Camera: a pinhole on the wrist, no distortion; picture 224 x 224 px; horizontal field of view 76.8 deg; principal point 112.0 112.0 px. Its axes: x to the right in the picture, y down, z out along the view. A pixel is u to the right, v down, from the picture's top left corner.
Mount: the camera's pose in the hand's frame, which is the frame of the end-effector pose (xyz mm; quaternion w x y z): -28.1 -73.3 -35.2 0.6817 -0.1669 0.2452 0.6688
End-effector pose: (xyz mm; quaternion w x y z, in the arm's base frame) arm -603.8 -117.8 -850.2 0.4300 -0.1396 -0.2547 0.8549
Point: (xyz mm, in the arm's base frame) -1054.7 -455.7 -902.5
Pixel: 187.2 120.9
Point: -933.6 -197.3 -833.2
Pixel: 163.6 68.0
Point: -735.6 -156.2 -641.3
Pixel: 58.2 91.9
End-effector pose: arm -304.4 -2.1 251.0 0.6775 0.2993 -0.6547 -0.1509
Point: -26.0 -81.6 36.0
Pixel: behind the camera
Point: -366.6 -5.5 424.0
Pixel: 185.6 9.3
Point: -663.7 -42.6 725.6
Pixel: 139.5 29.5
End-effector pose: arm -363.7 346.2 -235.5 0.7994 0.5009 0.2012 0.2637
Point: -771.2 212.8 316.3
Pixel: outside the picture
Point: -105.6 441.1 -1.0
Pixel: 148.7 17.6
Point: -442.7 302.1 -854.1
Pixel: behind the camera
